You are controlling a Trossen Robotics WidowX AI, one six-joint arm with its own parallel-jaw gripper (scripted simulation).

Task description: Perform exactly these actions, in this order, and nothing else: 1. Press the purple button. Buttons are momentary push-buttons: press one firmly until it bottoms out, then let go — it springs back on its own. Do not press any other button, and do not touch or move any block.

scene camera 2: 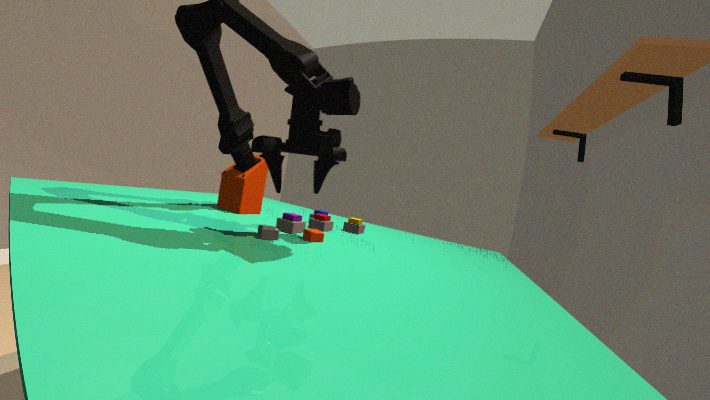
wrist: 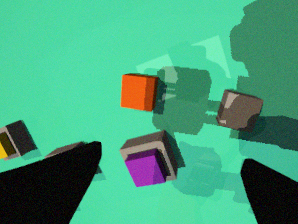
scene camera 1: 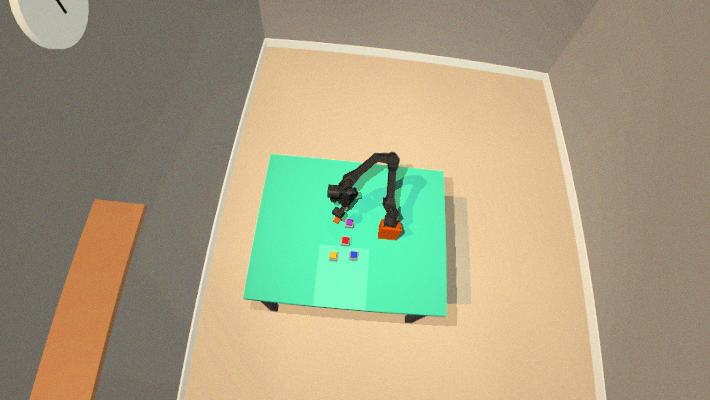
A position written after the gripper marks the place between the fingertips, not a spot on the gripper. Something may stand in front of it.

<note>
The gripper (scene camera 2: pixel 298 193) is open, with nothing in its grasp. Further things: an orange block (wrist: pixel 138 91), a grey block (wrist: pixel 238 111) and a purple button (wrist: pixel 146 168).
The gripper also shows in the wrist view (wrist: pixel 172 158).
</note>
